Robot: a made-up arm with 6 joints.
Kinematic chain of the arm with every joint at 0, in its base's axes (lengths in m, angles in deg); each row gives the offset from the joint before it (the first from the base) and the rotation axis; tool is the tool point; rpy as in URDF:
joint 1: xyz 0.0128 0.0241 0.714 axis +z
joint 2: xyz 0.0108 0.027 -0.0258 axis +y
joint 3: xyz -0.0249 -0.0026 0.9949 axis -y
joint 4: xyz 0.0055 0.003 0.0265 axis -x
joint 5: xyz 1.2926 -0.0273 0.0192 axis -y
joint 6: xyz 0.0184 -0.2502 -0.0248 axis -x
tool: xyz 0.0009 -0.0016 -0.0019 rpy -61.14 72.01 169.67
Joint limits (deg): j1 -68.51..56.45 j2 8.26..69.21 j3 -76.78..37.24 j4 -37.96..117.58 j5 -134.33..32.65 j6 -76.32..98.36
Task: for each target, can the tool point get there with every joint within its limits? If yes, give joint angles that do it. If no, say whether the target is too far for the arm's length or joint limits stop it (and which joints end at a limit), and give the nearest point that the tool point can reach.
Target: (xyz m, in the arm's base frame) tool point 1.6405 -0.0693 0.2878
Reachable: yes | joints 5.55 53.64 0.86 5.08 -37.52 -36.57
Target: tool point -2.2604 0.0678 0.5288
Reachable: no: joint limits stop it (at a limit: joint 2, joint 3, joint 4, joint 5) | nearest point -0.3037 0.0302 0.4372 | short by 1.959 m
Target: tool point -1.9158 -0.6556 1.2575
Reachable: no: joint limits stop it (at a limit: joint 2, joint 3, joint 4) | nearest point -0.2831 -0.0802 0.4441 | short by 1.913 m
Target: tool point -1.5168 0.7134 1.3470
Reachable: no: joint limits stop it (at a limit: joint 2, joint 3, joint 4) | nearest point -0.2687 0.1509 0.4531 | short by 1.635 m
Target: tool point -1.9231 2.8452 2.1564
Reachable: no: too far | nearest point 0.5952 1.2243 2.1734 | short by 2.995 m
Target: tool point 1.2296 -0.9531 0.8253
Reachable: yes | joints -37.50 27.52 -19.58 78.90 -13.96 80.86
